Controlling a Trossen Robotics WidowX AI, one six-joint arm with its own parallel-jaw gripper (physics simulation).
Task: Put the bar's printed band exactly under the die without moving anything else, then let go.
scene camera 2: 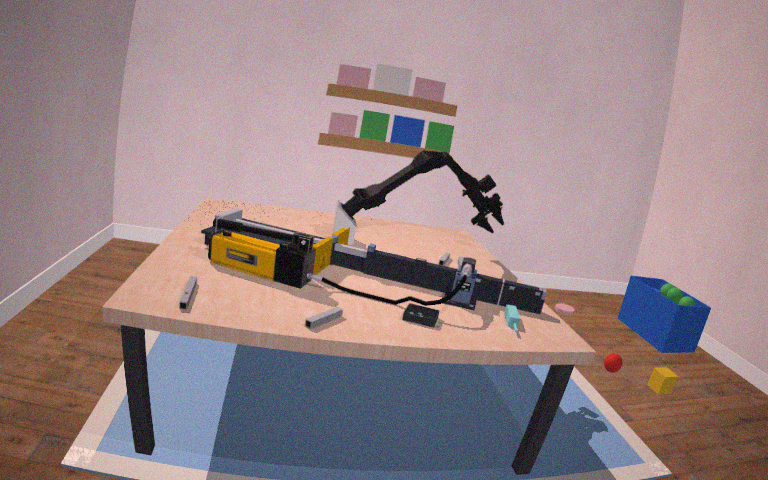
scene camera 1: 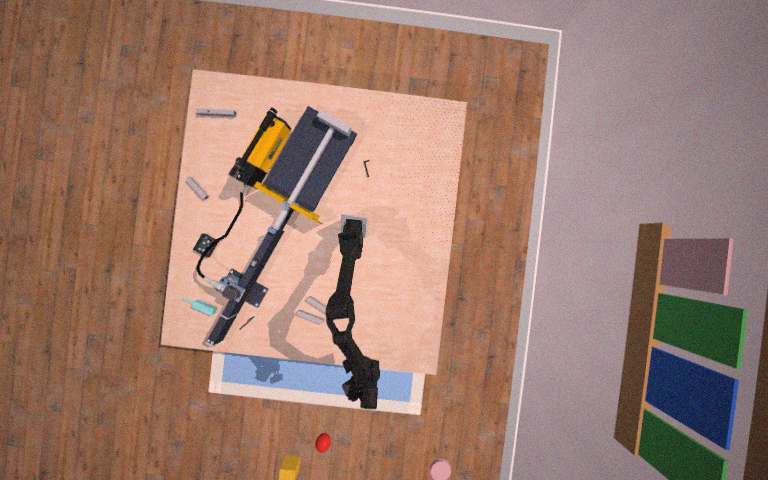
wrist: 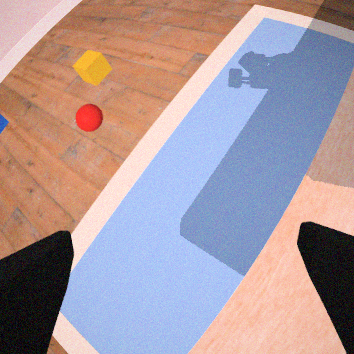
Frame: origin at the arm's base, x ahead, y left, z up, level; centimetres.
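Where they show: gripper, between the fingertips: (scene camera 2: 498,228) (wrist: 188,240); arm's base, origin of its link: (scene camera 2: 346,211) (scene camera 1: 354,225).
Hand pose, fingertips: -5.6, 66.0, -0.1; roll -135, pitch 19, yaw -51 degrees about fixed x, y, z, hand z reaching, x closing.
Note:
Things, the pixels of their top centre, and the offset from my fingertips, as dx, dy, dz. "spot": a spot on its surface instead.
- rail, a spot on its surface: (scene camera 2: 407,270) spot: +47.5, -49.6, -7.0
- thin pale line, a spot on its surface: (scene camera 2: 501,292) spot: +59.8, -21.8, -7.0
- yellow machine, a spot on its surface: (scene camera 2: 243,257) spot: +53.5, -100.1, -6.7
- black cable, a spot on its surface: (scene camera 2: 368,296) spot: +63.0, -63.4, -10.7
- black box, a spot on its surface: (scene camera 2: 420,314) spot: +71.5, -50.2, -11.1
- teal tool, centre of its top: (scene camera 2: 514,315) (scene camera 1: 195,305) +74.4, -23.2, -8.3
- block, centre of its top: (scene camera 2: 324,313) (scene camera 1: 195,187) +80.6, -76.8, -9.3
A long dark bar or rail (scene camera 1: 263,250) (scene camera 2: 407,270) runs diagonally from the yellow-plated machine toward the table's edge. A thin pale line (scene camera 1: 228,316) (scene camera 2: 501,292) crosses it near its far end; I cannot tell whether this is the printed band. A grey head (scene camera 1: 231,291) (scene camera 2: 466,270) stands at the bar, between that line and the machine; its die is too small to make out. My gripper (scene camera 1: 359,396) (scene camera 2: 496,227) (wrist: 188,240) is open and empty, high above the table's edge, apart from the bar and head. The bar does not show in the wrist view.
The yellow machine (scene camera 1: 270,144) (scene camera 2: 243,257), black cable (scene camera 1: 228,229) (scene camera 2: 368,296), black box (scene camera 1: 204,244) (scene camera 2: 420,314) and teal tool (scene camera 1: 203,307) (scene camera 2: 512,315) lie around the bar. Two grey blocks (scene camera 1: 309,316) (scene camera 1: 316,304) lie beside my arm. Another block (scene camera 1: 197,187) (scene camera 2: 324,317) lies near the table's edge.

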